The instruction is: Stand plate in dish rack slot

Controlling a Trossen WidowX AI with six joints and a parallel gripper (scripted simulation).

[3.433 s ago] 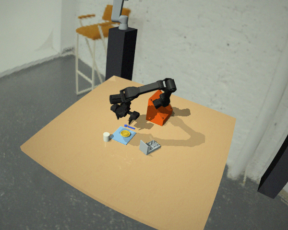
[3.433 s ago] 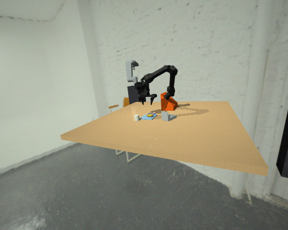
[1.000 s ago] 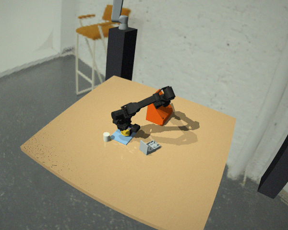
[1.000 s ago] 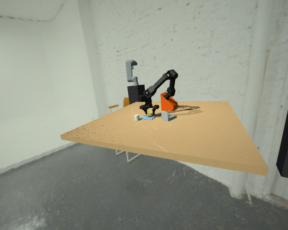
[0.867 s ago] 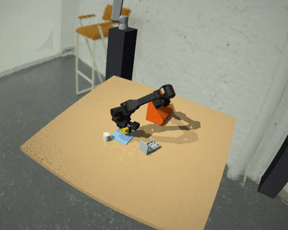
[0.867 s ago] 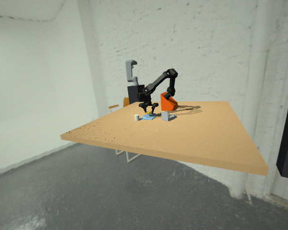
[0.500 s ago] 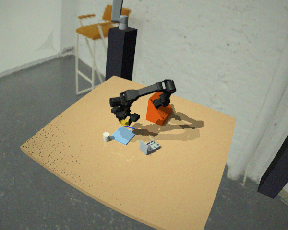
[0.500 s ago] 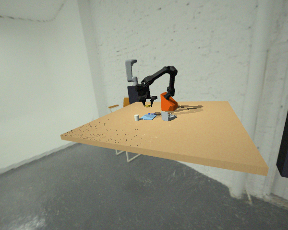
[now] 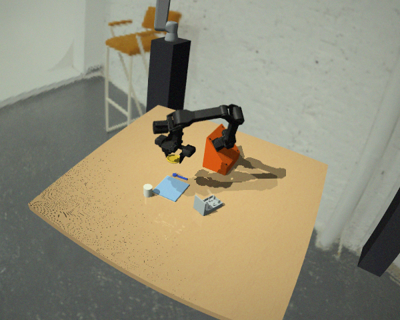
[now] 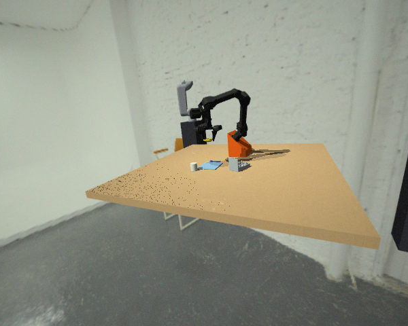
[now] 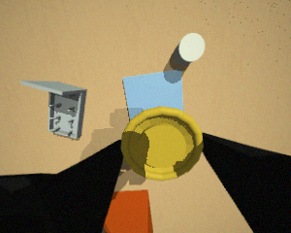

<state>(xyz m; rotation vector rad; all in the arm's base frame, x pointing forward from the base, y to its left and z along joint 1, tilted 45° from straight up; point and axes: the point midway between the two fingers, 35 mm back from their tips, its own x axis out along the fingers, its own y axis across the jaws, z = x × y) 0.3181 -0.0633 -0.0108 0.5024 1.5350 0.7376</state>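
Right now my gripper tip is 10 mm past the grey dish rack, 210 mm to the right of it and 150 mm above it. Round my gripper tip: white cup: 110 mm ahead, 60 mm to the right, 150 mm below; light blue mat: 170 mm below; yellow plate: 10 mm above.
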